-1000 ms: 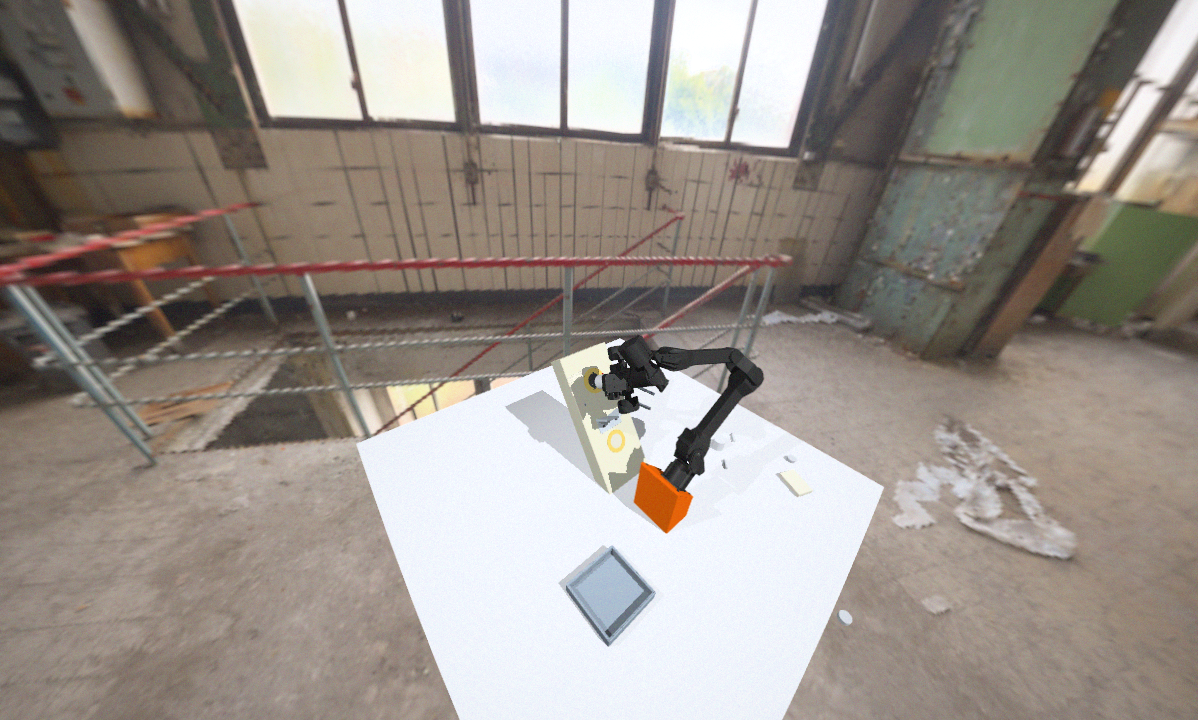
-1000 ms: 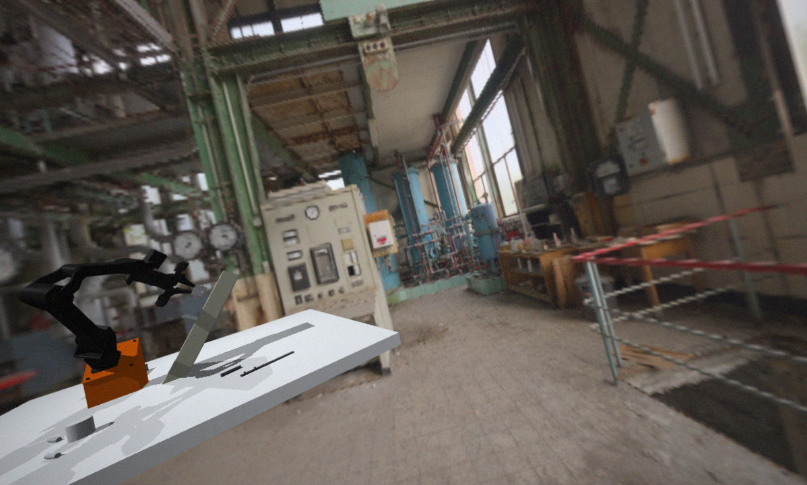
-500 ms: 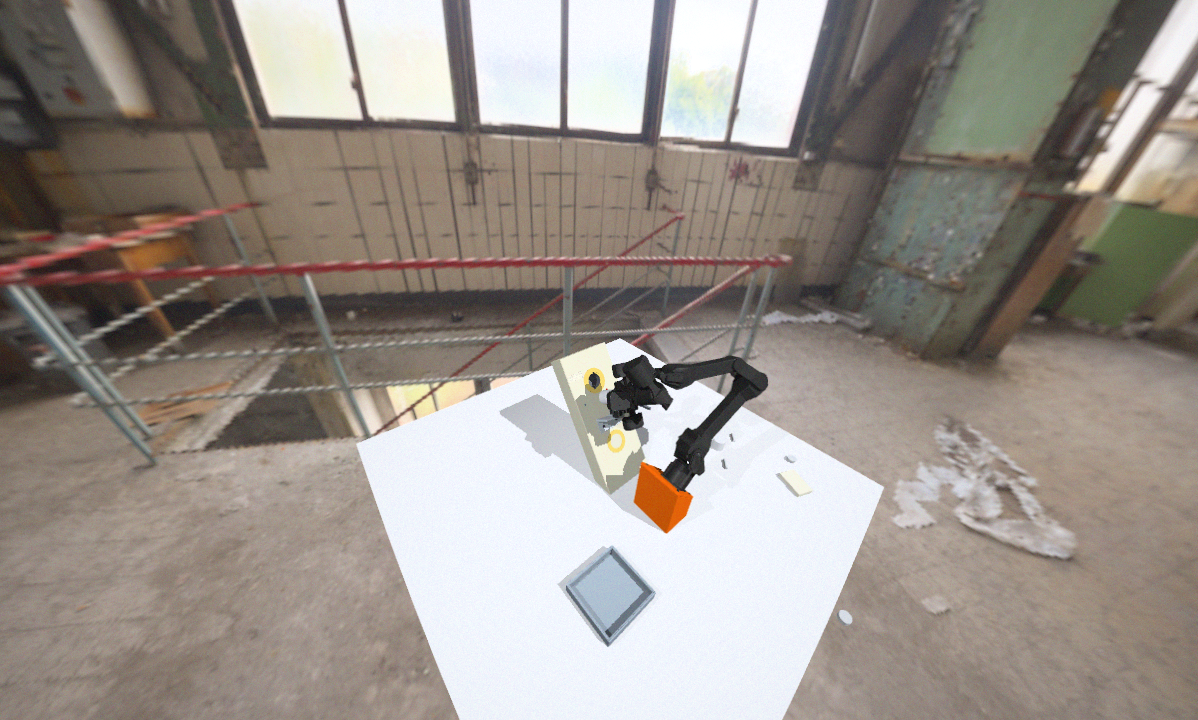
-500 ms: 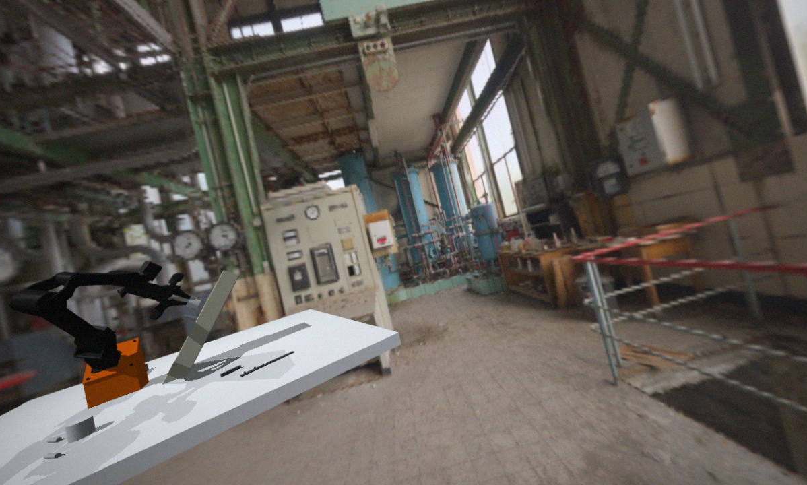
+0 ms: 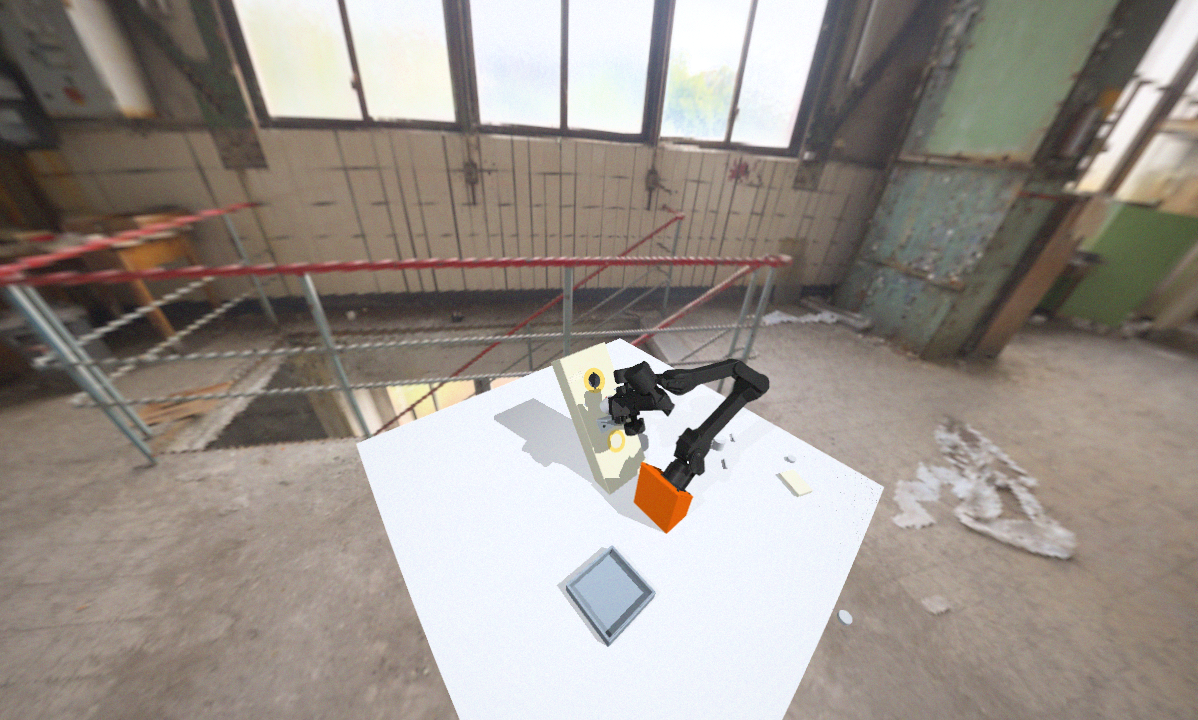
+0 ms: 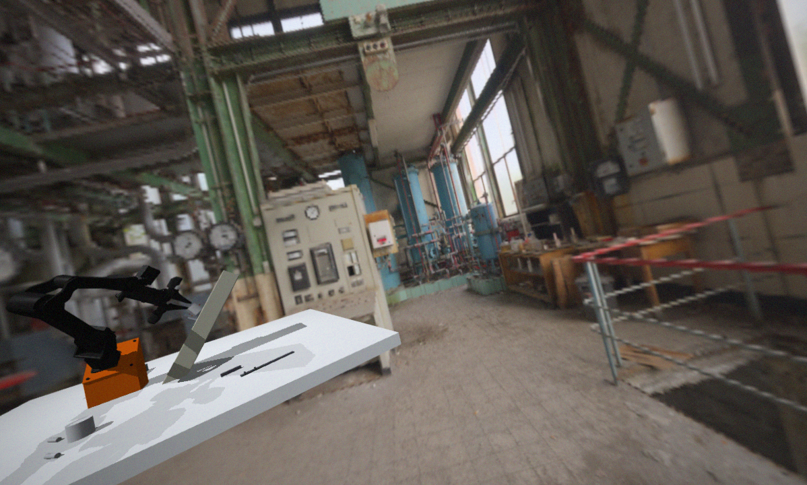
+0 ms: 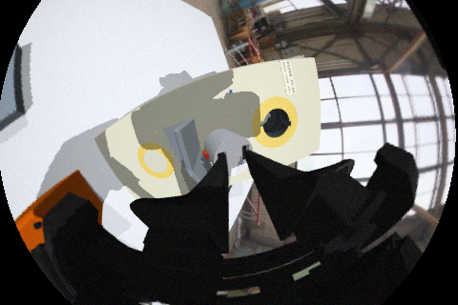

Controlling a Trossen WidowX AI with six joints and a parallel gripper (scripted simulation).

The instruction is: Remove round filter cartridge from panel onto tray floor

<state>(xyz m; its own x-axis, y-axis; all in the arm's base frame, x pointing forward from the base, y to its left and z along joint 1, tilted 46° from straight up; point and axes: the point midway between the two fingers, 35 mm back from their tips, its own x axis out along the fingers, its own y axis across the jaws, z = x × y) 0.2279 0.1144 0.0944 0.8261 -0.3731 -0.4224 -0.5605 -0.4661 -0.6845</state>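
Right now my gripper tip is 33 cm past the grey tray, 26 cm to the right of it and 24 cm above it. The rest, counted from my gripper tip: cream block 47 cm behind, 44 cm to the right, 25 cm below.
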